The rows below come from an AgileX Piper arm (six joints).
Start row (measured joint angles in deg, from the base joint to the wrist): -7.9, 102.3, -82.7, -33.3, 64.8, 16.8
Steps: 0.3, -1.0, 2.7, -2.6, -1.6, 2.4; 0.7, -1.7, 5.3, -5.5, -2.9, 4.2; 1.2, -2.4, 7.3, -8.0, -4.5, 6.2; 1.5, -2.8, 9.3, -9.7, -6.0, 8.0; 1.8, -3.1, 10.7, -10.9, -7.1, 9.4; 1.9, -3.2, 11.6, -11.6, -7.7, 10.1; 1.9, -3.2, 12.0, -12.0, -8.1, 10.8
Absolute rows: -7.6, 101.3, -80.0, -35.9, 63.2, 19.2; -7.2, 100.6, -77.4, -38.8, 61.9, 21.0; -6.7, 99.9, -75.4, -41.3, 60.3, 23.0; -6.4, 99.5, -73.4, -43.0, 58.8, 24.8; -6.1, 99.2, -72.0, -44.2, 57.7, 26.2; -6.0, 99.1, -71.1, -44.9, 57.1, 26.9; -6.0, 99.1, -70.7, -45.3, 56.7, 27.6
